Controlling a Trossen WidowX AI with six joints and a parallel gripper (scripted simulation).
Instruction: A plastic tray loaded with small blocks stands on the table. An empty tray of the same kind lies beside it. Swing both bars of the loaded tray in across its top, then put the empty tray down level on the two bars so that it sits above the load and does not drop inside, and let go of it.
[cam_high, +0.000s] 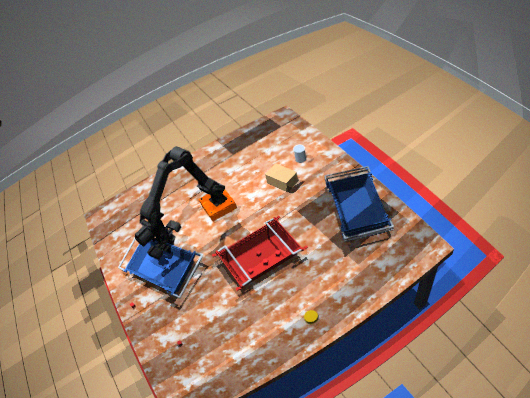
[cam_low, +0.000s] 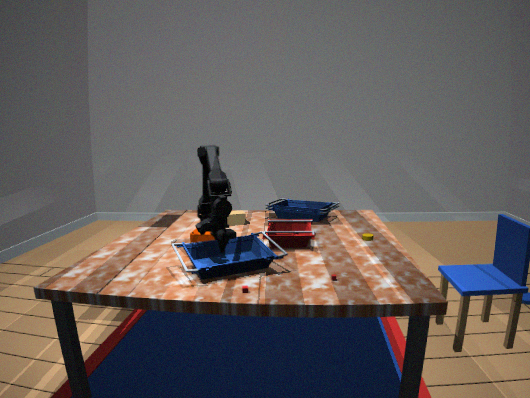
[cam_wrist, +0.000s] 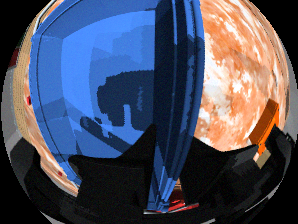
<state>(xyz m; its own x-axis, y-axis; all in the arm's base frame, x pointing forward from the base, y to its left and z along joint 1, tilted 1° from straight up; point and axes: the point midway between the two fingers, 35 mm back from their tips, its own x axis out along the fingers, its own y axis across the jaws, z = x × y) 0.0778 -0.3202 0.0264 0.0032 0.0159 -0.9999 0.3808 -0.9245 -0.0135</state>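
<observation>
Right now my gripper tip is 30 mm short of the blue tray, 80 mm to the left of it and 20 mm below it. Round my gripper tip: tan box (30 mm ahead, 600 mm to the left, 10 mm below); then grey cylinder (20 mm behind, 770 mm to the left); then yellow disc (630 mm ahead, 210 mm to the left, 30 mm below).
</observation>
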